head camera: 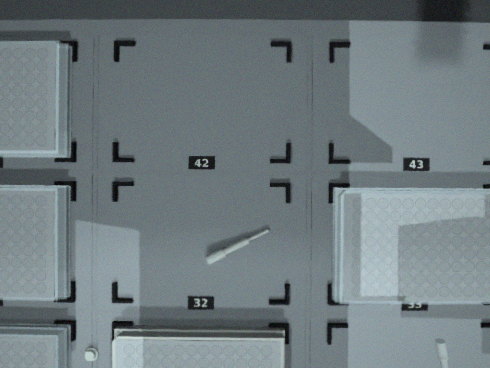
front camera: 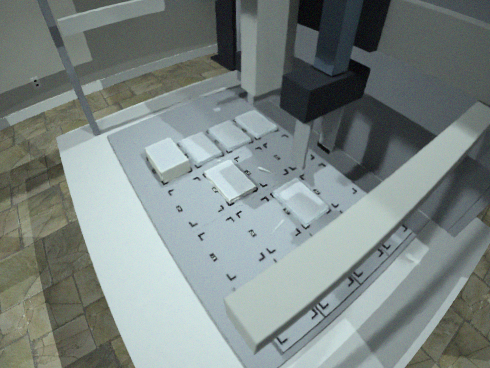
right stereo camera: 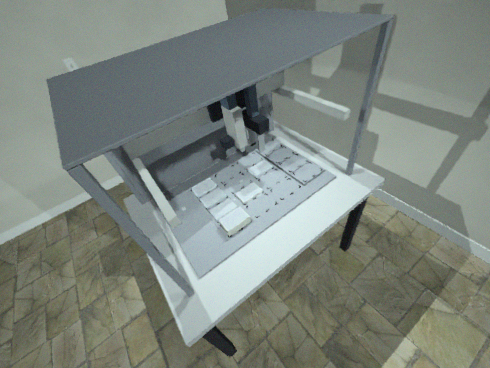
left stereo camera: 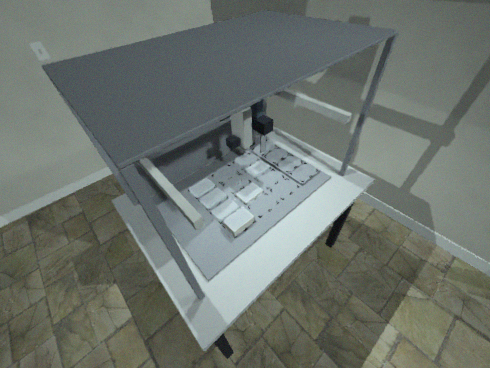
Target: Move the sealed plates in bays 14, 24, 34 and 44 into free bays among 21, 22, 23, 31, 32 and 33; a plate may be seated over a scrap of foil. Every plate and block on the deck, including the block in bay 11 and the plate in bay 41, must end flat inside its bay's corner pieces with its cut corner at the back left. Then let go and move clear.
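Pixels of known places: gripper, between the fingertips: [front camera: 311, 156] [right stereo camera: 257, 147] [left stereo camera: 257, 148]; robot's base, origin of its link: [front camera: 147, 158] [right stereo camera: 229, 236] [left stereo camera: 234, 237].
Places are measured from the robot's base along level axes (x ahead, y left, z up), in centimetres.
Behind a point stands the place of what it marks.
The gripper [front camera: 313, 158] @(x 39.2, y 25.7, z 16.0 cm) hangs open and empty above the back right part of the deck, near bay 43; its jaws are apart. A sealed plate [front camera: 301, 201] @(x 39.8, y 25.3, z 1.4 cm) [head camera: 412, 245] @(x 38.2, y 25.9, z 1.4 cm) lies in bay 33 and looks flat, with its cut corner at the back left. A plate [front camera: 230, 180] @(x 23.5, y 14.9, z 1.4 cm) [head camera: 200, 352] @(x 23.0, y 18.0, z 1.4 cm) sits in bay 22; its front is outside the head view. Plates lie in bays 21 [front camera: 200, 148] @(x 7.5, y 14.8, z 1.4 cm), 31 [front camera: 230, 135] @(x 7.7, y 25.5, z 1.4 cm) and 41 [front camera: 255, 124] @(x 7.6, y 35.4, z 1.4 cm). The thick block [front camera: 169, 159] @(x 9.3, y 4.2, z 4.2 cm) stands in bay 11. Bay 44 is hard to make out.
Loose slim pieces lie in bay 32 [head camera: 237, 246] @(x 25.6, y 25.6, z 0.5 cm) and bay 23 [head camera: 442, 352] @(x 41.0, y 17.7, z 0.7 cm). A small round piece [head camera: 90, 354] @(x 14.5, y 17.2, z 0.4 cm) lies left of bay 22. A long pale beam [front camera: 360, 225] @(x 62.0, y 1.2, z 40.0 cm) crosses the right side in the front view. The pale pipetting stage [front camera: 265, 47] stands beside the gripper.
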